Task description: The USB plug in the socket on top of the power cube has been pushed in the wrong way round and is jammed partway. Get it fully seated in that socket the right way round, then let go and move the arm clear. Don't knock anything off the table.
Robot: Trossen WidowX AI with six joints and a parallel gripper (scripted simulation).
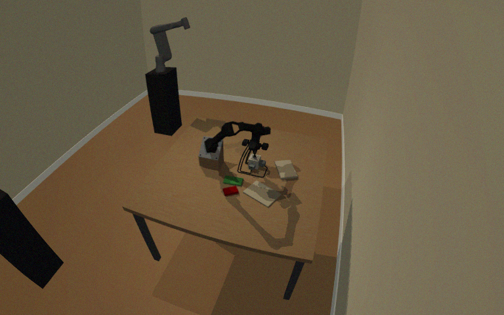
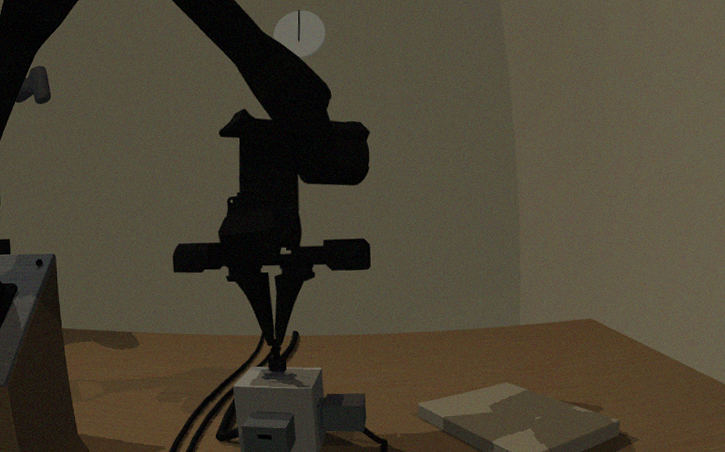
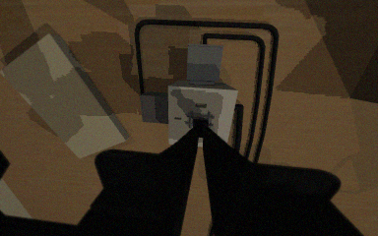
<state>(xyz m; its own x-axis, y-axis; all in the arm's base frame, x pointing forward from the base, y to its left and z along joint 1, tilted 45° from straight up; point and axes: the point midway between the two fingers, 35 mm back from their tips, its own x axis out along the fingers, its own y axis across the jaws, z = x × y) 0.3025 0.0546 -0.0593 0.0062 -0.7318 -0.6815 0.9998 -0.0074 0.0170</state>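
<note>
The USB plug is 20 mm below my gripper tip. From my gripper tip the other things lie so: red block: 330 mm to the right, 100 mm below, 70 mm behind; green block: 220 mm to the right, 100 mm below, 90 mm behind; pale flat book: 240 mm ahead, 100 mm below, 20 mm to the left.
</note>
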